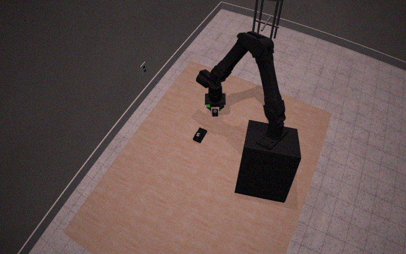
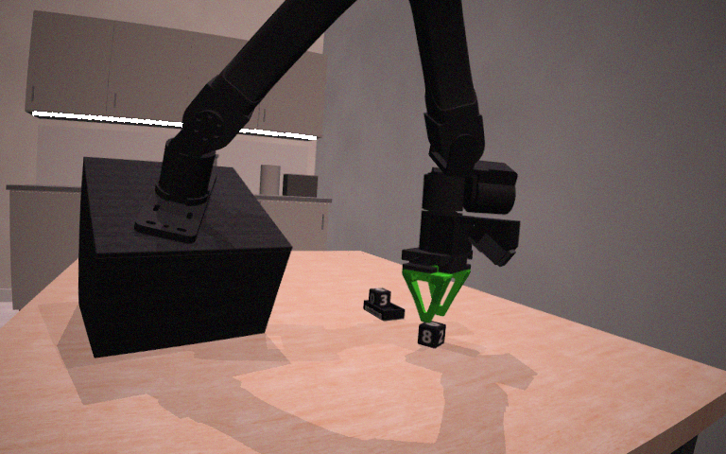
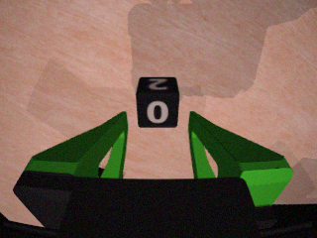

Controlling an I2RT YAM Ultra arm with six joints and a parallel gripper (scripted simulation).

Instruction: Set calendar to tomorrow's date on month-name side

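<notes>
Right now my hand is 30 mm above the black cube. From my hand the other things lie so: black tray 150 mm to the left, 40 mm below, 20 mm behind.
</notes>
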